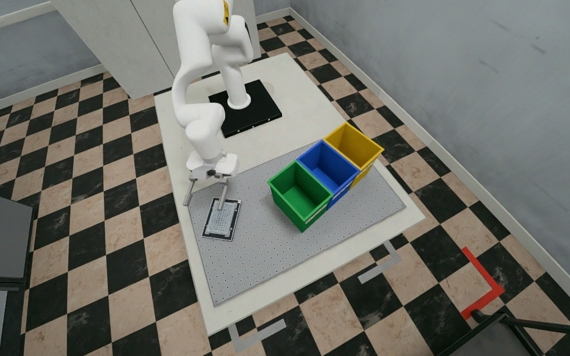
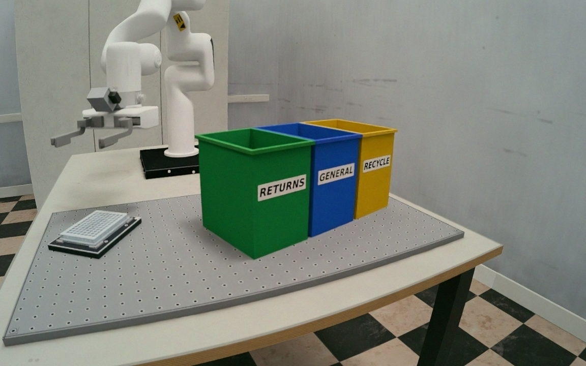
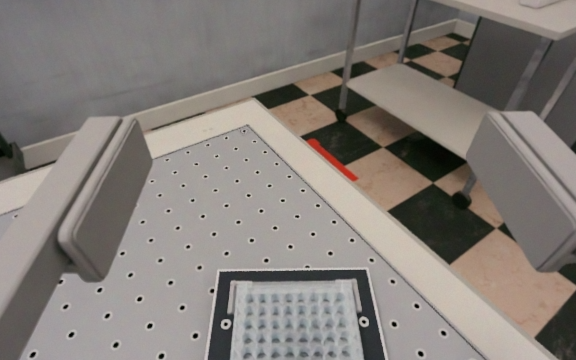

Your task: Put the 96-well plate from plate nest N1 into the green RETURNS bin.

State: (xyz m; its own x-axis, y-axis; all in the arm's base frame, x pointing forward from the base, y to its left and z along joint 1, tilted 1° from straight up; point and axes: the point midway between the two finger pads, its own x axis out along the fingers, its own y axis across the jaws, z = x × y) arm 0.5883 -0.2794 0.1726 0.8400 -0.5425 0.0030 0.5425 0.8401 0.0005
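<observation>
My gripper is now 170 mm above the clear 96-well plate. Also, from my hand: black plate nest N1 (180 mm below); then green returns bin (290 mm to the left, 100 mm below, 90 mm ahead); then blue general bin (420 mm to the left, 100 mm below, 50 mm ahead).
</observation>
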